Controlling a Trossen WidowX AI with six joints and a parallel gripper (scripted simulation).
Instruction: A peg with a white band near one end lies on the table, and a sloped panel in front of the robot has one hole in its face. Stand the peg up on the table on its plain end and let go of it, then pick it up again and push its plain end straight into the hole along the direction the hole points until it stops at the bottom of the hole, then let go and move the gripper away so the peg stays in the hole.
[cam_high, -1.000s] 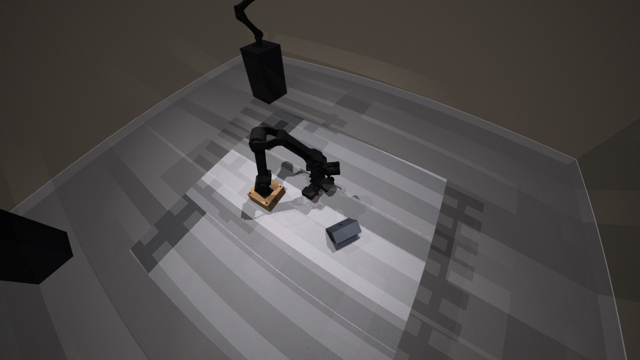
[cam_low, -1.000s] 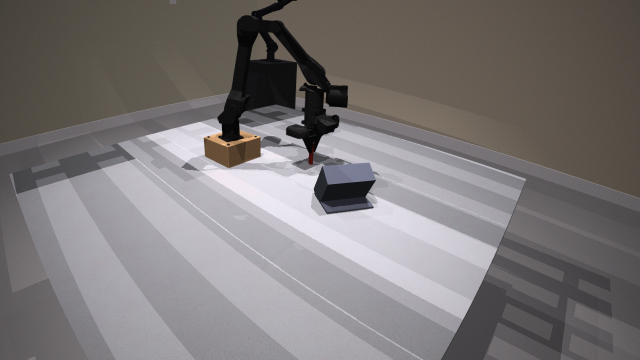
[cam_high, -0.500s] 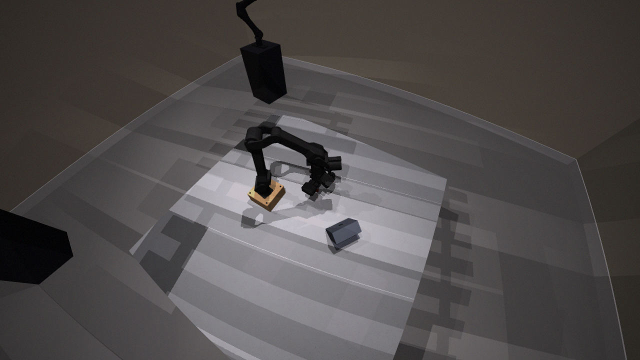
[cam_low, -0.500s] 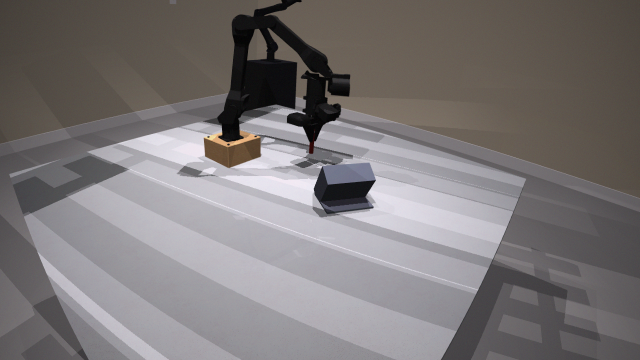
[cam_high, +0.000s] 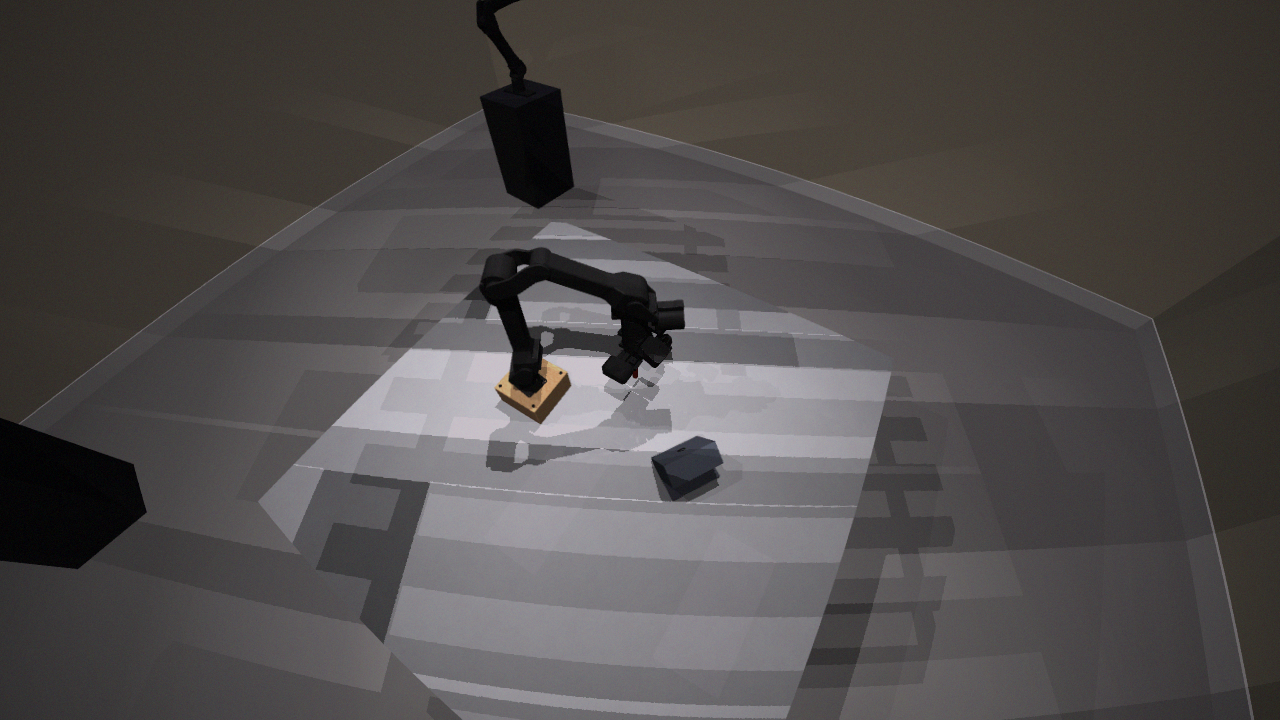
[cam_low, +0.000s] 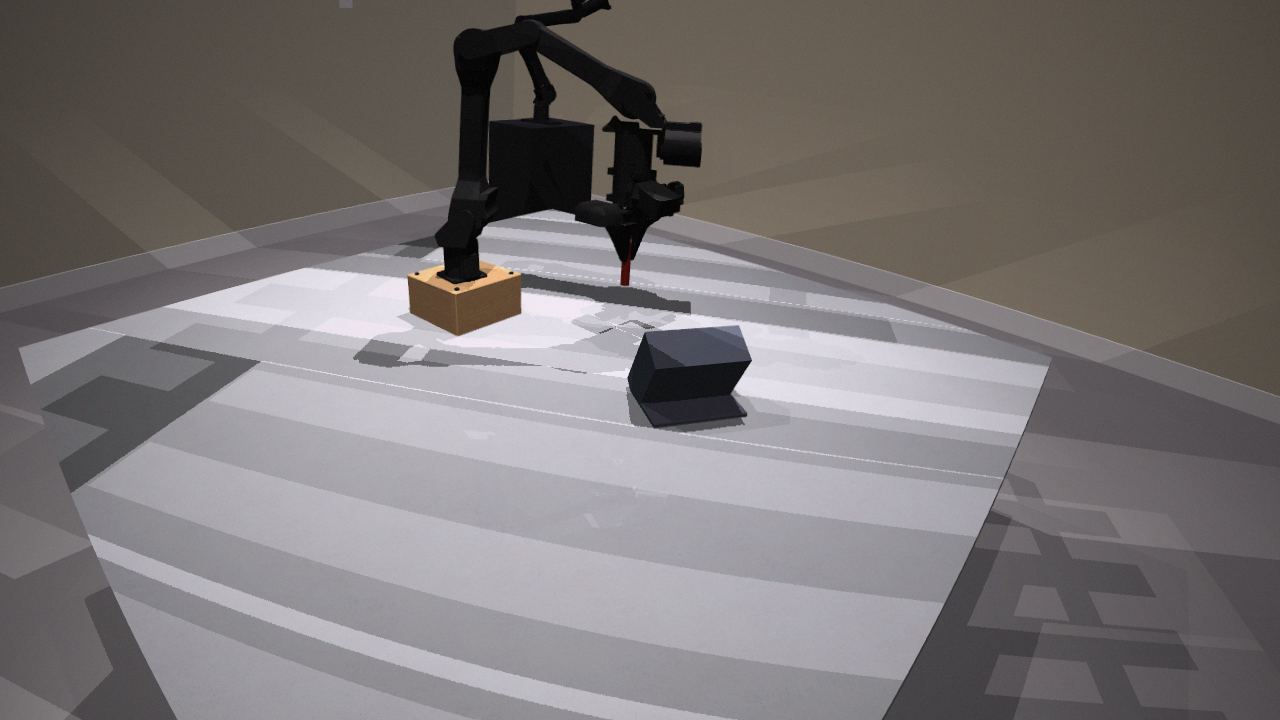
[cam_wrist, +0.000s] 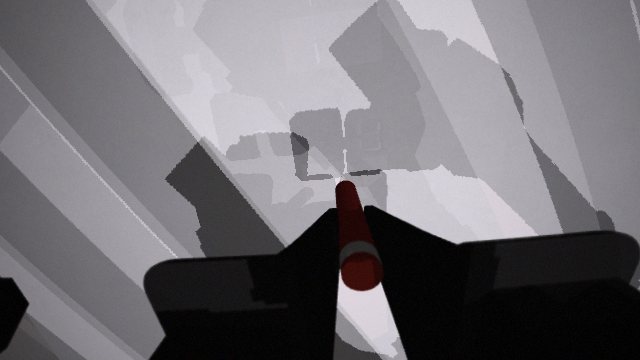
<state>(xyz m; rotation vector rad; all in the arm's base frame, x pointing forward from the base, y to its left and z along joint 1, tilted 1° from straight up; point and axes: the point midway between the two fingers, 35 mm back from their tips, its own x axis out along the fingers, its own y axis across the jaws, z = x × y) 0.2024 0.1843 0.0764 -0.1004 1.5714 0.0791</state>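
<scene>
My gripper tip is 22 cm short of the dark grey sloped panel, 9 cm to the left of it and 7 cm above it. Also, from my gripper tip: red peg 2 cm above.
</scene>
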